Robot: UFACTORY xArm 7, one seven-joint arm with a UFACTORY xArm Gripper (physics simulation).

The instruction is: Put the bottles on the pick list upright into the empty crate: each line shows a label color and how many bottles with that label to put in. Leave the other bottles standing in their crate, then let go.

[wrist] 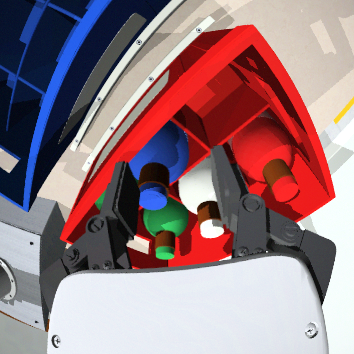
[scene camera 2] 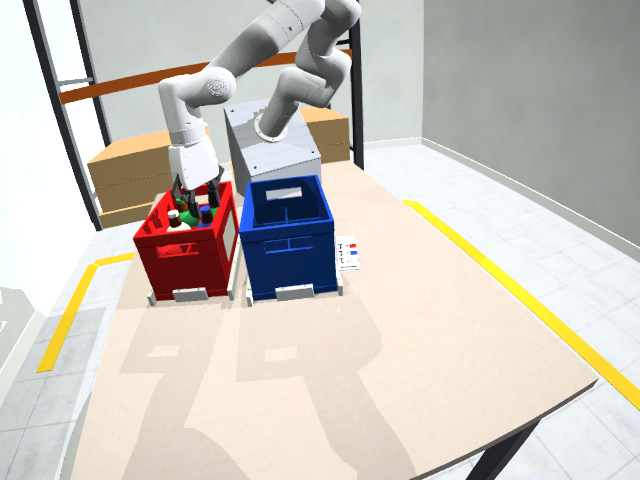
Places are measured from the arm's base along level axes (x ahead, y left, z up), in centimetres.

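Pixels of known places: gripper, fingertip midpoint: (wrist: 171, 169) (scene camera 2: 206, 211); arm's base, link origin: (wrist: 0, 277) (scene camera 2: 270, 127).
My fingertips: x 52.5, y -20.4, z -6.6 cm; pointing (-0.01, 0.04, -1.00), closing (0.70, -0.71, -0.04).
Note:
For each thing: its top centre in the pictures, then the offset to it from my fingertips. Level surfaces: height alone.
- red crate, top centre: (wrist: 187, 229) (scene camera 2: 186, 205) dz +0.2, dx -5.2, dy -5.4 cm
- green bottle, top centre: (wrist: 105, 233) dz -1.0, dx -13.3, dy +0.3 cm
- blue crate, top centre: (scene camera 2: 283, 198) dz +0.2, dx +0.3, dy +17.9 cm
- pick list, top centre: (scene camera 2: 347, 251) dz -17.1, dx +0.1, dy +32.6 cm
- table, surface height: dz -17.3 cm
The red crate (scene camera 2: 191, 272) (wrist: 227, 52) holds standing bottles: a blue one (scene camera 2: 205, 211) (wrist: 167, 145), a white one (scene camera 2: 174, 219) (wrist: 194, 186), a red one (wrist: 262, 147) and a green one (wrist: 166, 217). Another green bottle (wrist: 102, 200) is mostly hidden behind a finger. My gripper (scene camera 2: 204, 205) (wrist: 171, 169) is open, its fingers down at the crate's mouth, on either side of the blue bottle's neck. The right finger in the wrist view overlaps the white bottle. The blue crate (scene camera 2: 289, 273) (wrist: 42, 130) shows divided compartments and no bottles. The pick list (scene camera 2: 348, 260) shows red and blue patches; its numbers are too small to read.
The crates stand side by side on the table (scene camera 2: 439, 351), with grey stops (scene camera 2: 294, 292) at their bases. The robot's grey pedestal (scene camera 2: 276, 149) stands behind them. Cardboard boxes (scene camera 2: 134, 178) and a rack post (scene camera 2: 356, 103) are farther back.

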